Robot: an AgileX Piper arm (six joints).
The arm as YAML. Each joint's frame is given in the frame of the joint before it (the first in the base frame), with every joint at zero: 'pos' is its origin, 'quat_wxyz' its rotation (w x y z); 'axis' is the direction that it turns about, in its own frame. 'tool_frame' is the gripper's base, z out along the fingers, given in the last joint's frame.
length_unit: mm
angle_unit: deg
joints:
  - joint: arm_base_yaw
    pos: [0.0, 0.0, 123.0]
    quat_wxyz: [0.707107, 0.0, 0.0, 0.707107]
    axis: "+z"
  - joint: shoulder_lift
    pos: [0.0, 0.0, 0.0]
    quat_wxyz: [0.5, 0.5, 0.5, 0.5]
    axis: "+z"
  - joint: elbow
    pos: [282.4, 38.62, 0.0]
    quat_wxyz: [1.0, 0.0, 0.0, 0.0]
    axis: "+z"
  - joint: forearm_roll
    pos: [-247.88, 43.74, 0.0]
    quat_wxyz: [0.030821, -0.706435, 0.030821, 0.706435]
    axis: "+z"
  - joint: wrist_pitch
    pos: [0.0, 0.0, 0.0]
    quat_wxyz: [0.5, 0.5, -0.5, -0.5]
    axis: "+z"
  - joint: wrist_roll
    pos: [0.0, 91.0, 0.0]
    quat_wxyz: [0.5, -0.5, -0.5, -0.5]
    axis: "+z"
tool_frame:
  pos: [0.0, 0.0, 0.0]
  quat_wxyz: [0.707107, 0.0, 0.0, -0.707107]
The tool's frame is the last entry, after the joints.
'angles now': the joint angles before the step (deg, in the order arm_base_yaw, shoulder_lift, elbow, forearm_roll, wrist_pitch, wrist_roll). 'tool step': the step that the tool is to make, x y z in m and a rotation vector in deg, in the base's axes. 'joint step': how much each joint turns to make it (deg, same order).
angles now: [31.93, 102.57, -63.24, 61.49, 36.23, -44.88]
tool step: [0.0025, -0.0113, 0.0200, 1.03, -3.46, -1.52]
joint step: [-1.59, -3.25, 0.01, -0.79, -0.50, -0.02]
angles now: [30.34, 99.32, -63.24, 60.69, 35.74, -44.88]
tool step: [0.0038, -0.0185, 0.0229, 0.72, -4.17, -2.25]
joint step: [-2.74, -3.85, 0.01, -1.44, -0.29, -0.02]
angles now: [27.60, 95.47, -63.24, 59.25, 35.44, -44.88]
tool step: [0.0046, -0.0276, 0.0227, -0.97, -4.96, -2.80]
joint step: [-4.17, -4.15, 0.00, -3.45, 0.01, 0.18]
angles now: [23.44, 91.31, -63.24, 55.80, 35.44, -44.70]
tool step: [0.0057, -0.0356, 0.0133, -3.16, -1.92, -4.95]
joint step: [-5.51, -3.14, 0.00, -6.97, 0.86, 4.18]
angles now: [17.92, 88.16, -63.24, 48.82, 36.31, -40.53]
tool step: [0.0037, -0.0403, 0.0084, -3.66, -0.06, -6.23]
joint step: [-6.44, -2.53, 0.04, -7.45, 1.71, 5.04]
